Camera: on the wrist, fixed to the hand. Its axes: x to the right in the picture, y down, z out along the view.
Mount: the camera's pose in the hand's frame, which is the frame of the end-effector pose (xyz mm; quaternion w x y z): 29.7 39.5 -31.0 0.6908 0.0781 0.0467 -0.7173
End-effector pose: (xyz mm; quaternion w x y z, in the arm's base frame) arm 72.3 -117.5 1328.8 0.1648 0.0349 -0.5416 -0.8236
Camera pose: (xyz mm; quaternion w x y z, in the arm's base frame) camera 60.8 -168.2 1355.3 0.4544 -0.4639 0.4057 0.6432
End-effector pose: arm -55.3 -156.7 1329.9 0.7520 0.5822 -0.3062 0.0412
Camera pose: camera -35.0 -124.9 1374.4 0.5179 0.6787 0.2444 -0.4599
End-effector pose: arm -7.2 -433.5 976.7 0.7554 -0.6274 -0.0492 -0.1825
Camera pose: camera 28.9 -464.0 942.5 0.4422 -0.3306 -0.4630 -0.6934
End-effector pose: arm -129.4 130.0 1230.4 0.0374 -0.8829 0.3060 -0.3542
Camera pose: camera -153.1 85.8 1260.3 0.1736 0.8099 0.4478 0.3366
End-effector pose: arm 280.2 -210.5 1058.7 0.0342 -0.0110 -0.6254 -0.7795
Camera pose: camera 254.0 -250.4 1092.2 0.5054 -0.4801 0.4992 0.5147
